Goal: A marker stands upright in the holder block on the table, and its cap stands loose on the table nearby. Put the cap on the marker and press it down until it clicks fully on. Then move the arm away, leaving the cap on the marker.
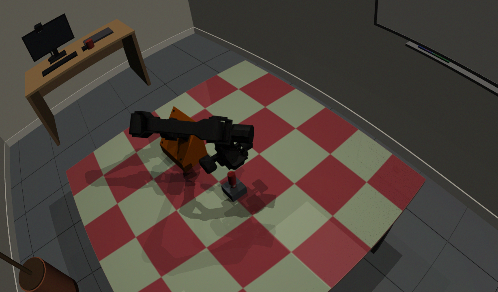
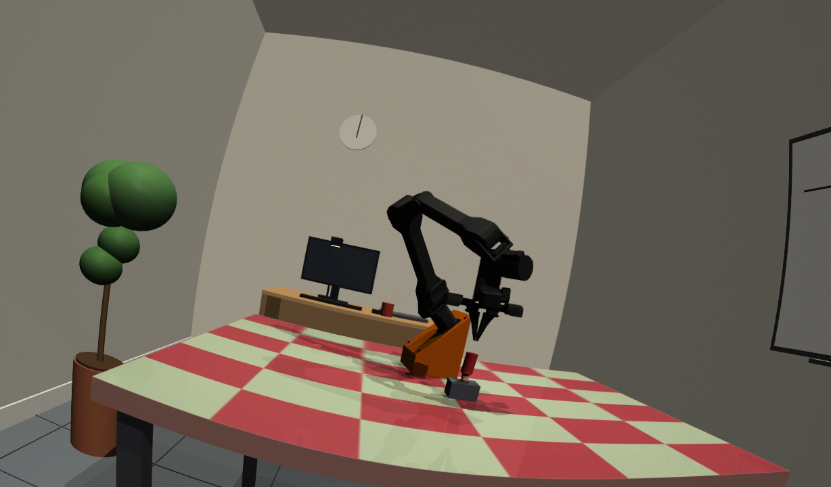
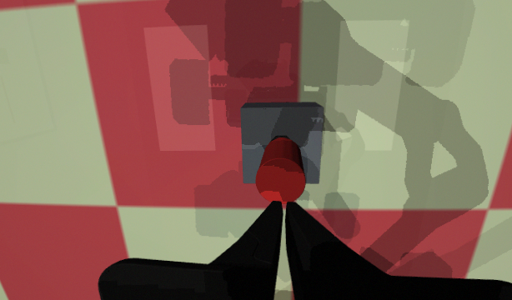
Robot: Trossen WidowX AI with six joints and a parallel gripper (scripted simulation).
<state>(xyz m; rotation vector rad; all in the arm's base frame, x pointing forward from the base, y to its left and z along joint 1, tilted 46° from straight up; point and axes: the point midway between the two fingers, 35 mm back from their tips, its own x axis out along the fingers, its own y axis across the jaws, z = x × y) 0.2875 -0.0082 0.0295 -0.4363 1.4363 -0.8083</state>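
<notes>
Right now my gripper tip is 60 mm above the cap. Round my gripper tip: holder block (120 mm below).
</notes>
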